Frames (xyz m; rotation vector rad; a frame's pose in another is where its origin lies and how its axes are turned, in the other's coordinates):
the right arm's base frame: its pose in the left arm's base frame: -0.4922 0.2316 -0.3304 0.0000 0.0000 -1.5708
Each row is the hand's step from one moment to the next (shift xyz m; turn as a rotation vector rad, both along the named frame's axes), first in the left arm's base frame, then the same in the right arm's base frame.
Working: the left arm's base frame: its pose in the right arm's base frame: 0.2316 0.4922 0.3304 0.0000 0.0000 1.5708

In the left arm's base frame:
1: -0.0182 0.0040 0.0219 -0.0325 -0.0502 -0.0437
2: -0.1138 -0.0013 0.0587 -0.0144 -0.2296 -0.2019
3: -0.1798 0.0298 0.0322 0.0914 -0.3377 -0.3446
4: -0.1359 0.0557 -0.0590 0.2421 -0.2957 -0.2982
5: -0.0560 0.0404 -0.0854 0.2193 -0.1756 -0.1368
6: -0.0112 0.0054 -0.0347 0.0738 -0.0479 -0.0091
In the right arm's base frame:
1: -0.0040 -0.0182 0.0219 0.0502 -0.0325 -0.0437
2: 0.0013 -0.1138 0.0587 0.2296 -0.0144 -0.2019
3: -0.0298 -0.1798 0.0322 0.3377 0.0914 -0.3446
4: -0.0557 -0.1359 -0.0590 0.2957 0.2421 -0.2982
5: -0.0404 -0.0560 -0.0854 0.1756 0.2193 -0.1368
6: -0.0054 -0.0112 -0.0347 0.0479 0.0738 -0.0091

